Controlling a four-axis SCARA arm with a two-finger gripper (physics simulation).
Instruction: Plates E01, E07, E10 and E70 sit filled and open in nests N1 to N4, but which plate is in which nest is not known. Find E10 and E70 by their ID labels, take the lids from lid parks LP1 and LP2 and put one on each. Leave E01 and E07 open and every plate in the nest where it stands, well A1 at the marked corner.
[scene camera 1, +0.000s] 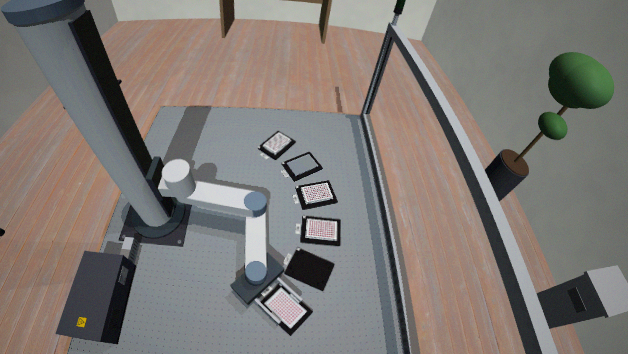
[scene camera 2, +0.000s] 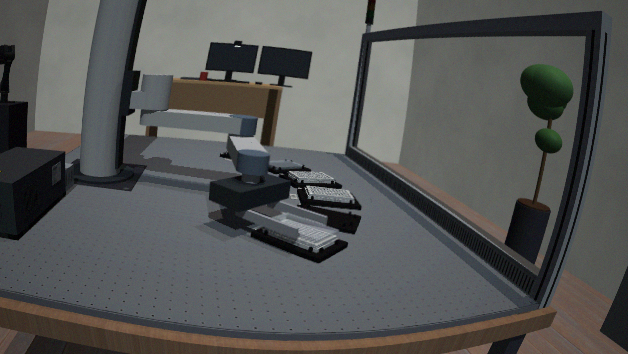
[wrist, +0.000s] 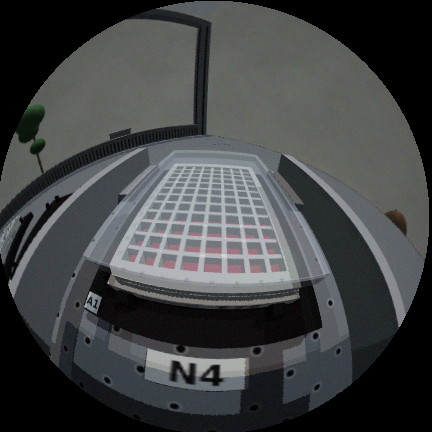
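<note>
My gripper is shut on a clear lid, level and close over the filled plate in nest N4; whether they touch is hard to tell. The A1 tag is at the nest's near left corner; no plate ID is readable. Lid park LP1 is bare black. A lid lies in LP2. Open plates stand in N3 and N2. The farthest plate, in N1, shows too small to tell whether it is covered.
The N4 sign lies before the nest. LP1 is right beside N4. A framed screen runs along the table's right side. A dark control box stands at the left near the column.
</note>
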